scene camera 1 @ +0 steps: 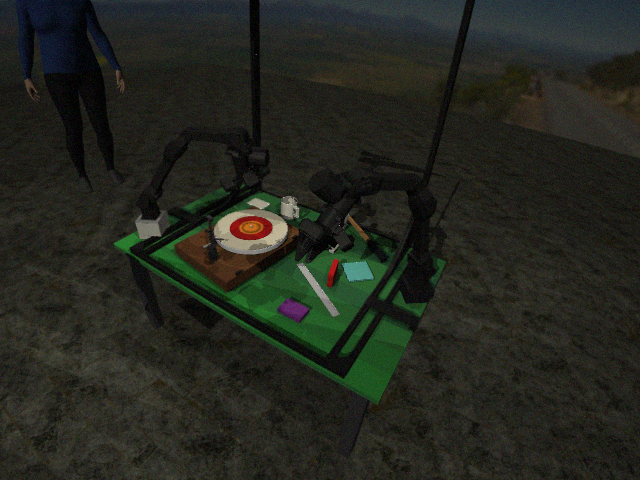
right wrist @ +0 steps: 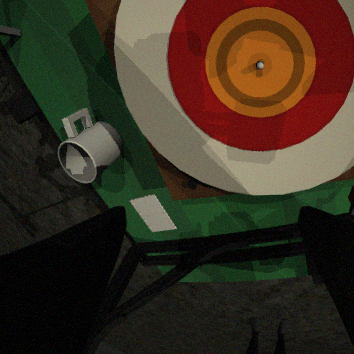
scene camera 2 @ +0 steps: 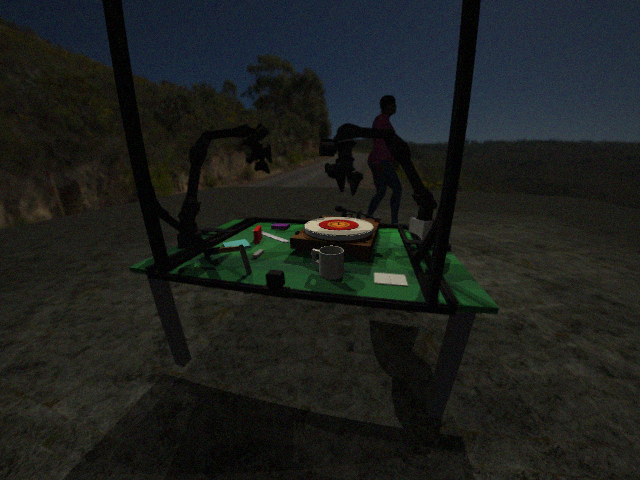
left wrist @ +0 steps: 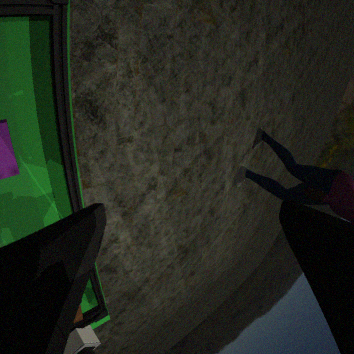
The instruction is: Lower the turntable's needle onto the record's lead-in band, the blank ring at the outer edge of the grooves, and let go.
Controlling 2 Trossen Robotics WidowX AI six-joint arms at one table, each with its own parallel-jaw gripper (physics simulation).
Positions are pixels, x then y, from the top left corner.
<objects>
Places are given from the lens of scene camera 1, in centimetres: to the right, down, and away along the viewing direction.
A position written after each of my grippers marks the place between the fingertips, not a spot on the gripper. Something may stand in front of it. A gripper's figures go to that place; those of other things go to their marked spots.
my left gripper [scene camera 1: 301, 262]: -5, 6, 85
turntable [scene camera 1: 238, 259]: -30, 7, 125
</objects>
